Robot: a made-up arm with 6 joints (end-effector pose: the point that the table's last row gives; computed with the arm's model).
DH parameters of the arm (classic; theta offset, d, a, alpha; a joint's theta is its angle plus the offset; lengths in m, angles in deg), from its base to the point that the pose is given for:
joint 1: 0 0.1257 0 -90
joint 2: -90 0 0.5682 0
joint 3: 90 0.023 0 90
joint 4: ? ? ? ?
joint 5: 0 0 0 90
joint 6: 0 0.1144 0 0
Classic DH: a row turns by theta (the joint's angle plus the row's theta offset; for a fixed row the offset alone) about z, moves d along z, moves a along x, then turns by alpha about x.
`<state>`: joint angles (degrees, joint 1 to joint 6).
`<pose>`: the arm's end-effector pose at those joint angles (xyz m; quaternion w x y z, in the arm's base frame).
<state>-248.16 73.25 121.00 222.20 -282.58 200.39</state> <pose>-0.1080 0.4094 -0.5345 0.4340 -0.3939 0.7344 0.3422</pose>
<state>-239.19 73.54 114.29 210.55 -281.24 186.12</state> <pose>-0.2412 0.4710 -0.5453 0.4117 -0.5580 0.5854 0.4200</pose>
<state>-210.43 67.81 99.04 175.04 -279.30 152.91</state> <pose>-0.7261 0.3885 -0.4352 0.3300 -0.6831 -0.0161 0.6513</pose>
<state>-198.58 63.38 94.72 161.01 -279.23 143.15</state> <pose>-0.8852 0.2345 -0.3431 0.2864 -0.5856 -0.2397 0.7195</pose>
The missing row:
joint 4: 0 0.8042 0 -90
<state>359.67 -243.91 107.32 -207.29 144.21 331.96</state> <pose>0.0649 0.0533 -0.6818 0.0447 -0.6052 -0.1331 -0.7836</pose>
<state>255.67 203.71 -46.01 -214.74 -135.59 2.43</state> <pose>-0.0182 0.0203 -1.0879 0.4345 -0.3590 0.3870 0.7298</pose>
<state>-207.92 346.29 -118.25 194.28 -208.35 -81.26</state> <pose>0.5456 -0.3000 0.1682 0.3520 0.2944 -0.5387 -0.7065</pose>
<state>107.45 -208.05 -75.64 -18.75 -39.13 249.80</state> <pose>-0.3795 1.0533 -0.0980 0.9328 -0.2533 -0.2318 -0.1094</pose>
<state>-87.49 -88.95 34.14 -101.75 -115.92 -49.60</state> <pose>0.0723 1.1767 0.5879 0.6031 0.5772 0.4668 0.2918</pose>
